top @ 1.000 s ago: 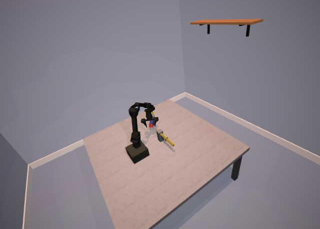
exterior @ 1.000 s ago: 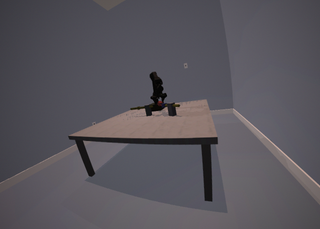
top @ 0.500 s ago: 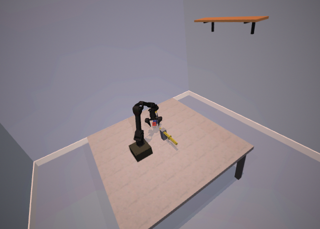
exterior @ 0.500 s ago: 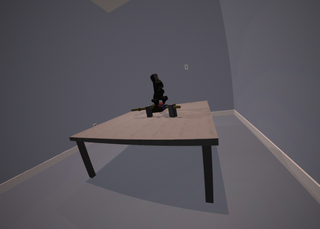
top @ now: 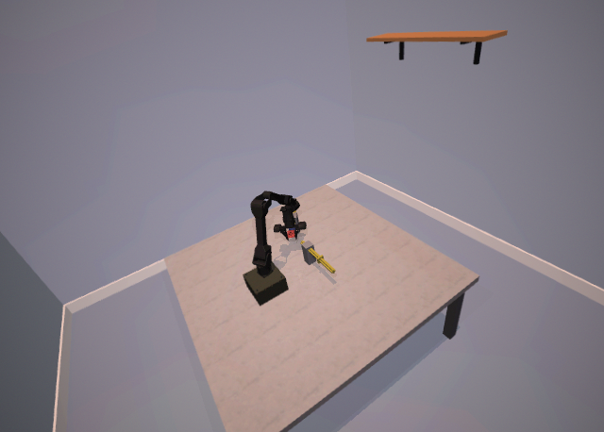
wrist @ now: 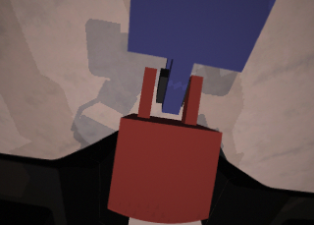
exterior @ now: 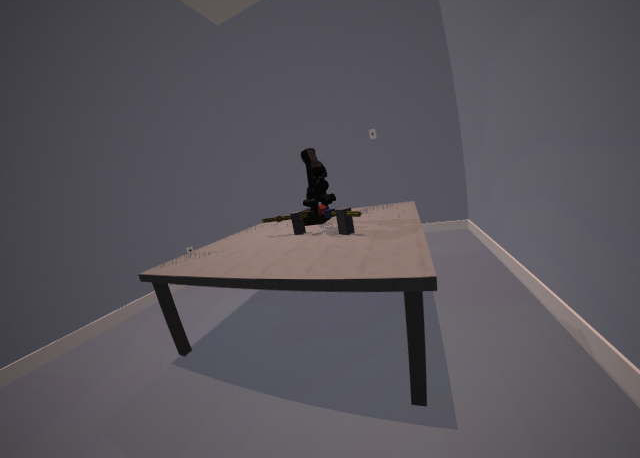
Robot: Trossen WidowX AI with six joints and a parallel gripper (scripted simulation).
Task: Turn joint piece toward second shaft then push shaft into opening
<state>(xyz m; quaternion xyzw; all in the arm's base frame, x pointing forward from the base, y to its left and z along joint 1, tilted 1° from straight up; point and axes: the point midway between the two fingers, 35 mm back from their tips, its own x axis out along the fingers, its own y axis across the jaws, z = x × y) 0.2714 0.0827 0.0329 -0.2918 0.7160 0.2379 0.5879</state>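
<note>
The red joint piece is 30 mm above my gripper tip, 20 mm to the left of it and 10 mm ahead of it.
</note>
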